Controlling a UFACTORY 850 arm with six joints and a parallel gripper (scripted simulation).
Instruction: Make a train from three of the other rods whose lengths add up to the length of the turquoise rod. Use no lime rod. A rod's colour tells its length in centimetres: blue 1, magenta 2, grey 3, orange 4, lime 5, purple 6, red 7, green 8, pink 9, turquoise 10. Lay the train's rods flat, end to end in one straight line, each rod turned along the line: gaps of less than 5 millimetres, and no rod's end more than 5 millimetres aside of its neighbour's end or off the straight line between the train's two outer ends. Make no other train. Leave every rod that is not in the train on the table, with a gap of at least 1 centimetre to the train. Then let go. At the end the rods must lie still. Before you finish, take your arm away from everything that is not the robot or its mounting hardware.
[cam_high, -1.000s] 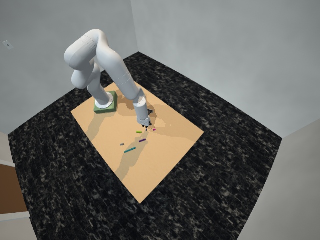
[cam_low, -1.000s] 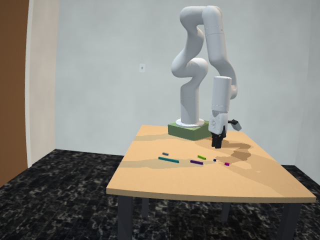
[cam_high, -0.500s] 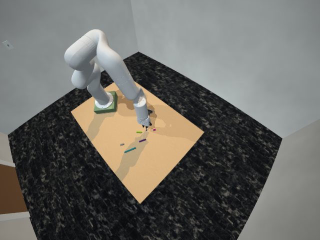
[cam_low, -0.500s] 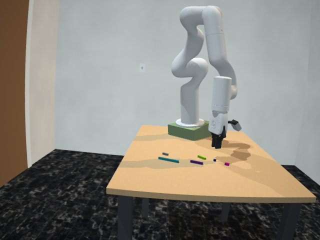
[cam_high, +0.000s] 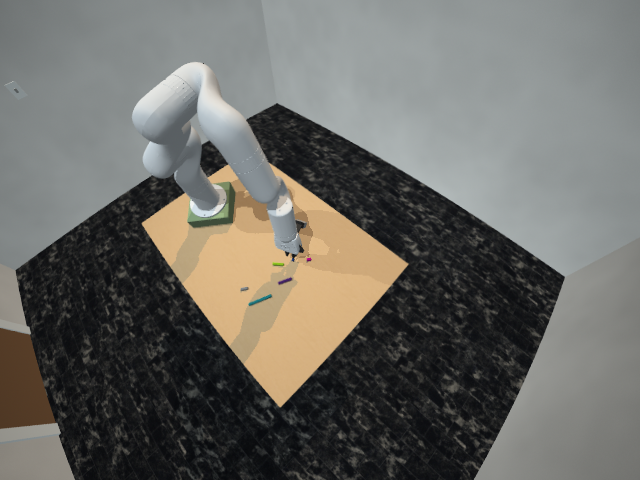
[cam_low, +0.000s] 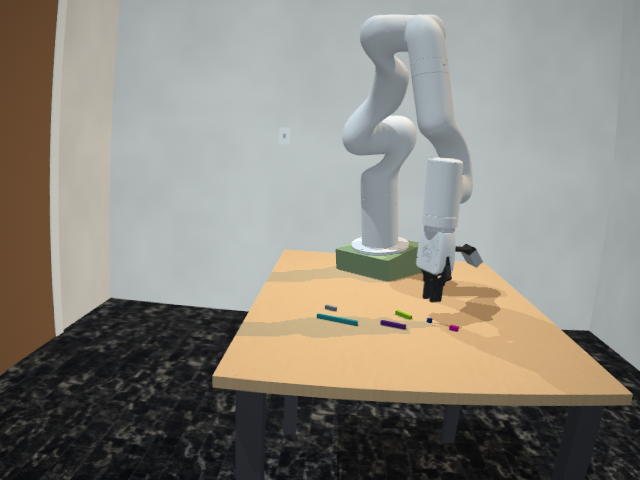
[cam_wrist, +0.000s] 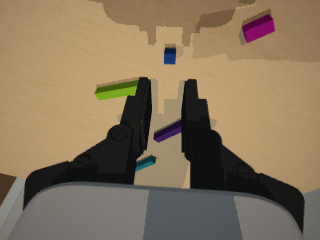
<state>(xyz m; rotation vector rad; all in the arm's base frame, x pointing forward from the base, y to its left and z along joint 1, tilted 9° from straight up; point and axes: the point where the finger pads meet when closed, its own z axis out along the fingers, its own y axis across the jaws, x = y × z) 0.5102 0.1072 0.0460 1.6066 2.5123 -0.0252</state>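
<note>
Now: hand 7 cm above the blue rod. Round my hand: purple rod (5 cm ahead, 9 cm to the right, 7 cm below); then lime rod (3 cm behind, 6 cm to the right, 7 cm below); then magenta rod (5 cm ahead, 5 cm to the left, 7 cm below).
</note>
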